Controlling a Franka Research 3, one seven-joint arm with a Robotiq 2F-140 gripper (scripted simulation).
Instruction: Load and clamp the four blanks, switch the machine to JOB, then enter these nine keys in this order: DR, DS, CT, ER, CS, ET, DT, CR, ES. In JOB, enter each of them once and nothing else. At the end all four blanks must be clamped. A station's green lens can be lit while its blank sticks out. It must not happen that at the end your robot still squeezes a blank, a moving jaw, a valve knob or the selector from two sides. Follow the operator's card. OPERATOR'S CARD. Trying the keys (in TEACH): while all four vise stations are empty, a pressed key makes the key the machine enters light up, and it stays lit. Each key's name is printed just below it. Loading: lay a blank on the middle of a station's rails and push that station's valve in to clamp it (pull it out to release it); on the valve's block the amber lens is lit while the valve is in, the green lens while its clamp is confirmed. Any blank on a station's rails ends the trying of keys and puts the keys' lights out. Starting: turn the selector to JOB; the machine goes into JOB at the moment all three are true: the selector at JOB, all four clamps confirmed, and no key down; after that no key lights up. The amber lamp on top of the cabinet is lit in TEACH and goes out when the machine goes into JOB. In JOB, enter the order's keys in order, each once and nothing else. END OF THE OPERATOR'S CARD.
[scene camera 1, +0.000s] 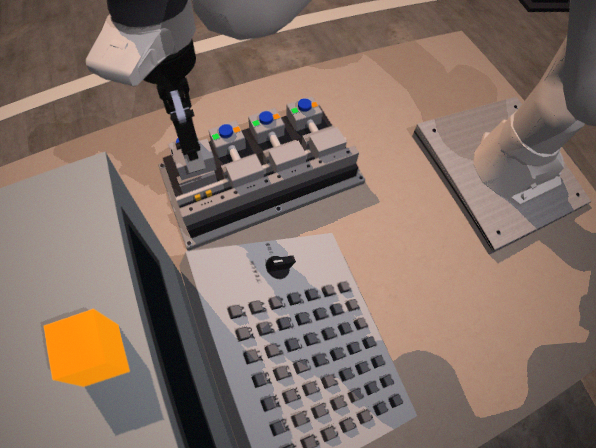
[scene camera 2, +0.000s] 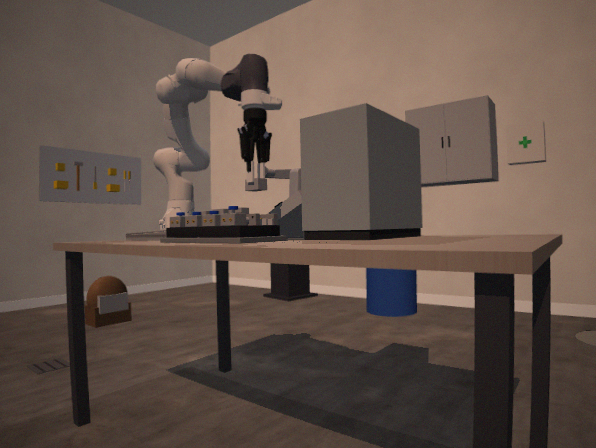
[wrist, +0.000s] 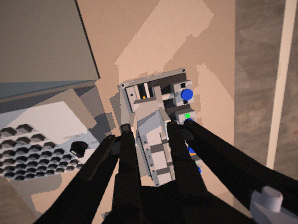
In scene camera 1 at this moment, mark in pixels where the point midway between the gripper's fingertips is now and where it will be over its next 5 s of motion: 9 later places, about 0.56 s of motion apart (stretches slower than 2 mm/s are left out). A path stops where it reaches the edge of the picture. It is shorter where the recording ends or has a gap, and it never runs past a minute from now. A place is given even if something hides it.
My gripper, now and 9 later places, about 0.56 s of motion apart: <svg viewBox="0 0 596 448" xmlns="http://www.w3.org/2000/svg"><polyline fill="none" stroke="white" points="193,157 191,156 190,154 190,154 192,160 196,167 198,176 198,180 199,182 200,184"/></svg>
